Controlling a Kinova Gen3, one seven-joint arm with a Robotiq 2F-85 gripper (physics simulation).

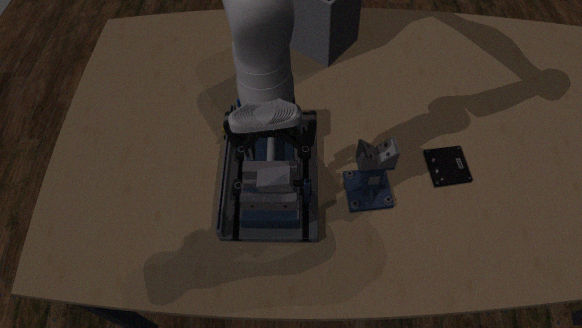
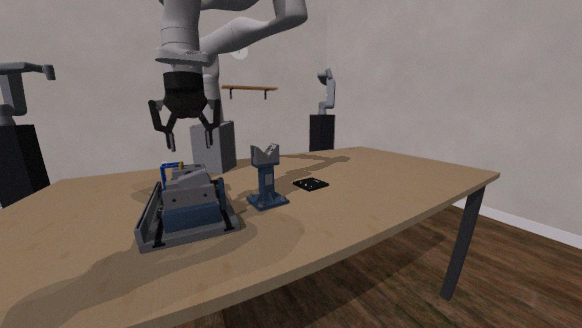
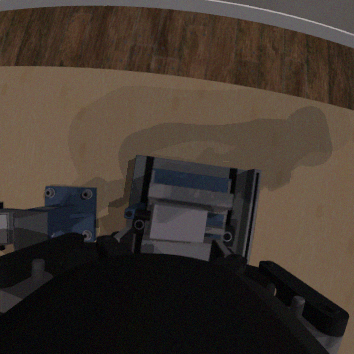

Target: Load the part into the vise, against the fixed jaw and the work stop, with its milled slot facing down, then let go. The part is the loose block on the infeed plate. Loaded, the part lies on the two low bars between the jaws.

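Frame: origin at the arm's base, x ahead, y down, z left, level; metres.
Seen in the pictures: gripper, fingertip midpoint: (image 1: 274, 156) (image 2: 191, 149) (image 3: 171, 245).
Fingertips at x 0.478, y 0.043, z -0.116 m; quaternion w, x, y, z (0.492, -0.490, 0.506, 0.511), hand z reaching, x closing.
Offsets run from my fingertips to a thing's top centre. "spot": to the spot under its first point.
The part, a light grey block {dx +0.008, dy +0.046, dz -0.002 m} (image 1: 274, 178) (image 2: 194, 176) (image 3: 178, 223), lies in the vise between its two grey jaws. One side is at or very near the front jaw (image 1: 269, 201) (image 2: 192, 198) (image 3: 190, 196); the rear jaw (image 3: 175, 249) is behind it. Its end is close to the dark pin of the blue work stop {spot: dx +0.016, dy +0.083, dz +0.054 m} (image 1: 307, 187) (image 2: 221, 192) (image 3: 131, 213); I cannot tell whether they touch. The slot does not show, and the low bars are mostly hidden. My gripper (image 2: 190, 146) (image 3: 171, 245) is open and empty, above the vise and clear of the part.
A blue stand (image 1: 368, 192) (image 2: 267, 200) (image 3: 70, 200) with a grey V-block {spot: dx -0.020, dy +0.037, dz +0.180 m} (image 1: 377, 155) (image 2: 265, 155) is beside the vise. Beyond it lies a black plate {dx -0.071, dy +0.160, dz +0.364 m} (image 1: 447, 166) (image 2: 310, 184). A raised rail {spot: dx +0.013, dy +0.127, dz -0.103 m} (image 2: 148, 215) (image 3: 252, 215) runs along the vise base's other side. A blue bracket {spot: dx -0.173, dy +0.084, dz -0.081 m} (image 2: 163, 172) rises behind.
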